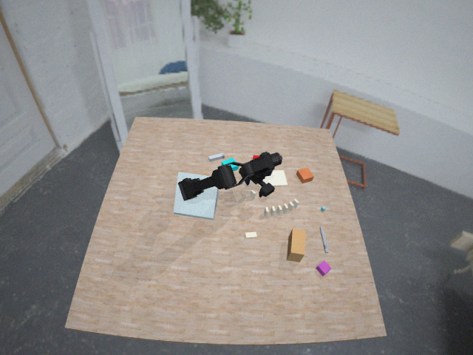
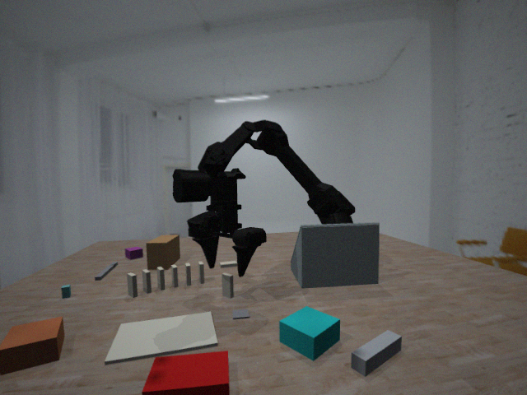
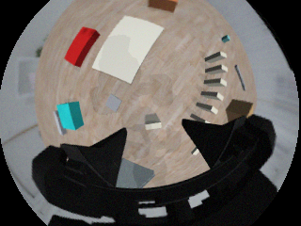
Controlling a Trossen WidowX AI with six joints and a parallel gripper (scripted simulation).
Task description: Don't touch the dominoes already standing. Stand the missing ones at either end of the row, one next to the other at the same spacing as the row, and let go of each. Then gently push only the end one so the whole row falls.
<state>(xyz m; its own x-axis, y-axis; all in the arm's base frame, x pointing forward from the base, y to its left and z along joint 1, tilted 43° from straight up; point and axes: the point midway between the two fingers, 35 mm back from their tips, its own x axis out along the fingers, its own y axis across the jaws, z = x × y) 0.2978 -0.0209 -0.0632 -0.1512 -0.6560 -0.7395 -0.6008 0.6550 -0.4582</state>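
My gripper tip is now 2 cm past the small grey tile, 9 cm to the right of it and 5 cm above it. From my gripper tip the other things lie so: red block (7 cm ahead, 25 cm to the left, 5 cm below); then orange block (30 cm ahead, 14 cm to the left, 4 cm below); then cream plate (11 cm ahead, 13 cm to the left, 5 cm below).
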